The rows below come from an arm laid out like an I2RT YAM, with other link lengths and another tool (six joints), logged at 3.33 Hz.
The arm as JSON. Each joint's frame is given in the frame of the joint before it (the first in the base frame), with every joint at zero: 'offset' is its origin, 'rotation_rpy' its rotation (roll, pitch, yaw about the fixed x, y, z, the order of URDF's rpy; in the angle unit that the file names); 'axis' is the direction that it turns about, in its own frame. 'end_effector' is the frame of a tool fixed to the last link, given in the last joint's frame.
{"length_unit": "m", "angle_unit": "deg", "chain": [
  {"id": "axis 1", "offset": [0.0, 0.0, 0.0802], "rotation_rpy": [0.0, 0.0, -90.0], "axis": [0.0, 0.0, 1.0]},
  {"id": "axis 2", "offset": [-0.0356, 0.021, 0.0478], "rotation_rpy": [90.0, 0.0, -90.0], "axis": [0.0, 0.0, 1.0]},
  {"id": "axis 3", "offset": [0.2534, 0.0, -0.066], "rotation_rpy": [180.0, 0.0, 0.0], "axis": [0.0, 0.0, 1.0]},
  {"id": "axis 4", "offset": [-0.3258, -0.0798, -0.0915], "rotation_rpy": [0.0, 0.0, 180.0], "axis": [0.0, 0.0, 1.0]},
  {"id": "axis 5", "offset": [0.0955, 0.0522, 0.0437], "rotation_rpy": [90.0, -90.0, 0.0], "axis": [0.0, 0.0, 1.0]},
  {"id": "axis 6", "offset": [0.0, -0.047, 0.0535], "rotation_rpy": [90.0, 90.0, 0.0], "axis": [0.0, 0.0, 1.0]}
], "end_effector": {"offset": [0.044, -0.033, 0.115], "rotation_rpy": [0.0, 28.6, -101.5]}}
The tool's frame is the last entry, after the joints.
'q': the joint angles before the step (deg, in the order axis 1, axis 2, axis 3, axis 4, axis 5, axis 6). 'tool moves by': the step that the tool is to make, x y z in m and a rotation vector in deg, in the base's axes. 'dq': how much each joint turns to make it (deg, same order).
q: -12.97, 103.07, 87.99, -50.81, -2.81, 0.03
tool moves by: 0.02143, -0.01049, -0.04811, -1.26, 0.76, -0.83
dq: -0.09, 6.46, -0.05, 6.06, 1.58, 0.11
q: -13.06, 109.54, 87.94, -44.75, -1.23, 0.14
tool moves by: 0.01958, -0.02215, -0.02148, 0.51, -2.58, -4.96
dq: -1.18, 3.82, -0.02, 6.29, 0.59, 3.90
